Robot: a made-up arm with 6 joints. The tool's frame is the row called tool.
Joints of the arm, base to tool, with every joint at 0 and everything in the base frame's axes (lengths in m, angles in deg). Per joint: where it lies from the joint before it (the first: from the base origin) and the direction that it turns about. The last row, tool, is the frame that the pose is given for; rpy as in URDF.
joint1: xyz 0 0 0.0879 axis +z
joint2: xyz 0 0 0 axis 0.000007 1 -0.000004
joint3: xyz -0.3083 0 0.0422 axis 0.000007 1 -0.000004
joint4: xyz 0.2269 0 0.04 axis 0.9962 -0.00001 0.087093
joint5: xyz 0 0 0 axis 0.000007 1 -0.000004
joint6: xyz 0.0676 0 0.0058 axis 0.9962 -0.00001 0.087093
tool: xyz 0 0 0 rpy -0.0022 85.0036 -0.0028
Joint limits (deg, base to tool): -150..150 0..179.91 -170..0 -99.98..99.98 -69.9..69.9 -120..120
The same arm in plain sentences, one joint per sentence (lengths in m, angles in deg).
The arm has six revolute joints in a row. What follows holds with every joint at zero, and every direction is one of the base frame's.
The first joint sits 0.0879 m along +z from the base frame's origin and rotates about +z, from -150 to 150 deg.
The second joint sits at the same point as the first joint and rotates about +y, from 0 to 179.91 deg.
The third joint sits 0.3083 m along -x and 0.0422 m along +z from the second joint and rotates about +y, from -170 to 0 deg.
The fourth joint sits 0.2269 m along +x and 0.04 m along +z from the third joint and rotates about the direction (0.9962, 0, 0.0871), from -99.98 to 99.98 deg.
The fifth joint sits at the same point as the fourth joint and rotates about +y, from -69.9 to 69.9 deg.
The sixth joint sits 0.0676 m along +x and 0.0058 m along +z from the fifth joint and rotates about the direction (0.9962, 0, 0.0871), from -120 to 120 deg.
The tool frame, which is the frame that the pose is given for, sits at the same point as the sixth joint; its axes are the base frame's turned by roll 0, pitch 85 and yaw 0 deg (as in URDF: about the fixed x, then y, then z).

